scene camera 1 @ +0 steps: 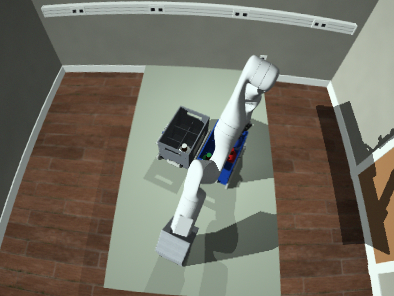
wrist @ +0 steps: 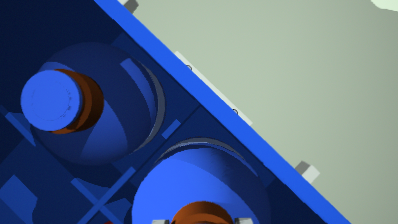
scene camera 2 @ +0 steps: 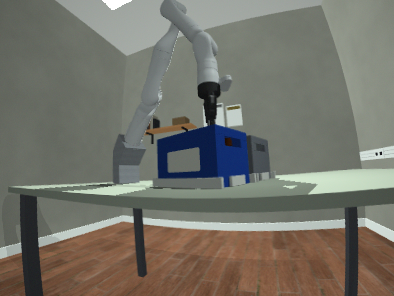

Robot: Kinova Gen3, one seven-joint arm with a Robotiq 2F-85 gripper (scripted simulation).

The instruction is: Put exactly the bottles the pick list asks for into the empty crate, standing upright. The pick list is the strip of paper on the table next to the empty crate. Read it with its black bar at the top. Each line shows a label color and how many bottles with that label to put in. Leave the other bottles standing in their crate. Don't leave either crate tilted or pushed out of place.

Scene:
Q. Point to a grey crate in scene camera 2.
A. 258, 154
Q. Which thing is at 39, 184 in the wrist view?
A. A blue crate.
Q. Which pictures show the grey crate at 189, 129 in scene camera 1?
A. Scene camera 1 and scene camera 2 only.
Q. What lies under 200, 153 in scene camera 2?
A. A blue crate.

